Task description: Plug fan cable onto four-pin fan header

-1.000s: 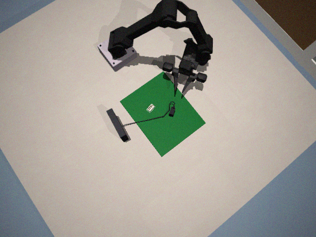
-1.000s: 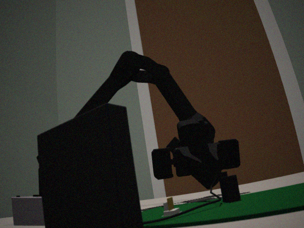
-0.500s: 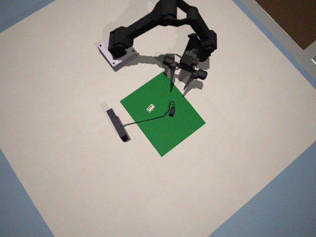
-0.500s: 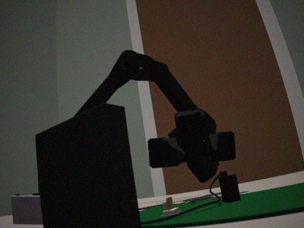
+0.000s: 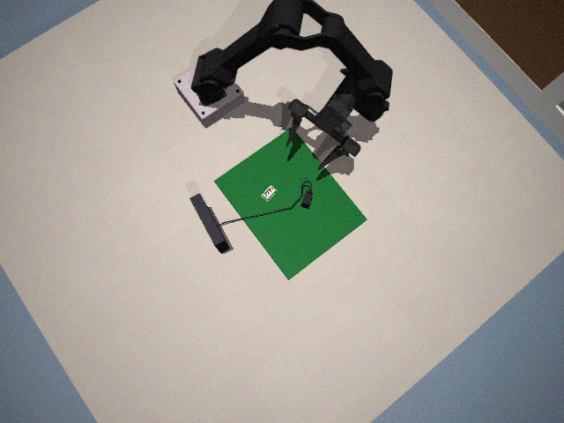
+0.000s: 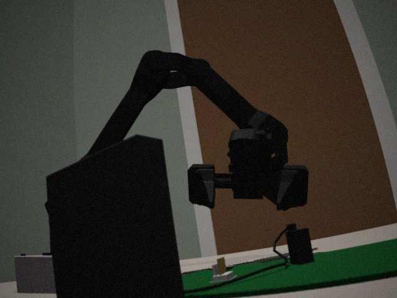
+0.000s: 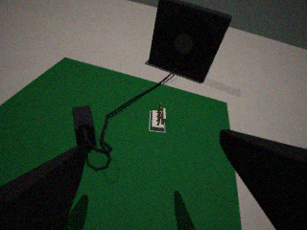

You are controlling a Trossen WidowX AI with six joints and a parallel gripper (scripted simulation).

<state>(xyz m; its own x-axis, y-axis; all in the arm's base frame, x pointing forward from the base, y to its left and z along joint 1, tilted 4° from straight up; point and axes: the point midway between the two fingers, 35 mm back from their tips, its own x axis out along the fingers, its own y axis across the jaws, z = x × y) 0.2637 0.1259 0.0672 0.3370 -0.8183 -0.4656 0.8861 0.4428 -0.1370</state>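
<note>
The black plug is 8 cm ahead of my gripper tip, 6 cm below it and 3 cm to the right of it. Round my gripper tip: fan 25 cm to the right, 3 cm below, 3 cm ahead; white four-pin fan header 10 cm to the right, 9 cm below, 1 cm ahead; green board 10 cm below, 6 cm to the right, 6 cm ahead.
</note>
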